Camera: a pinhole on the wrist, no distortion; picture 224 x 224 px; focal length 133.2 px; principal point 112.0 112.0 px. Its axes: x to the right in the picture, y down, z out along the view. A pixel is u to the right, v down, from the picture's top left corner.
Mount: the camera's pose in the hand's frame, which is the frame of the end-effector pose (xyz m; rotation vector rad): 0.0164 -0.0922 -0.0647 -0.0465 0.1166 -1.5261
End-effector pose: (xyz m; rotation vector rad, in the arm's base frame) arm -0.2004 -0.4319 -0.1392 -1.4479 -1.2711 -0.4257
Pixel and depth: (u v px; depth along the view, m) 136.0 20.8 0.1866
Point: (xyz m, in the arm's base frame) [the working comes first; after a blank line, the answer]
In the camera's frame: 0.0336 -0.1278 0.1866

-0.4011 -0.3840 -0.1881
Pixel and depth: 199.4 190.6 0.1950
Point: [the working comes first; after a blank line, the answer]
In the camera's frame: 0.1280 0.1151 0.1950

-0.3768 -0.3050 0.0591
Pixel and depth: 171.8 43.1 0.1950
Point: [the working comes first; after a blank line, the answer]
In the camera's frame: 0.0875 -0.1009 0.1950

-0.4370 -0.3776 -0.1393
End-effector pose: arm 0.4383 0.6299 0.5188 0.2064 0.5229 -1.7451
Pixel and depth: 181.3 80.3 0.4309
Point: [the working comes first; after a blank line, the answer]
In the camera's frame: 0.2242 -0.1025 0.4309

0.1717 0.5467 0.9310
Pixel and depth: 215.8 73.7 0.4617
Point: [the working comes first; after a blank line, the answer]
In the camera's frame: 0.3598 -0.1328 0.4617

0.0483 0.5748 0.9961
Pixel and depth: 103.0 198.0 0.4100
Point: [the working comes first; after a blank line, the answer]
In the camera's frame: -0.0277 0.2647 0.4100

0.3372 0.2158 0.6824
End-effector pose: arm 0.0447 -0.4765 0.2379 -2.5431 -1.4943 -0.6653
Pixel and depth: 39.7 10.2 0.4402
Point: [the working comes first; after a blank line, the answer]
In the camera's frame: -0.2389 -0.3364 0.4402

0.1536 -0.6270 -0.2443
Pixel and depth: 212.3 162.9 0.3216
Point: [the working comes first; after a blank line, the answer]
In the camera's frame: 0.2422 0.1229 0.3216

-0.0999 -0.0843 0.0685
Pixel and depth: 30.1 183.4 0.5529
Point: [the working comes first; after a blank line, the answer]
In the camera's frame: -0.3400 0.2964 0.5529

0.5412 -0.1630 -0.0039
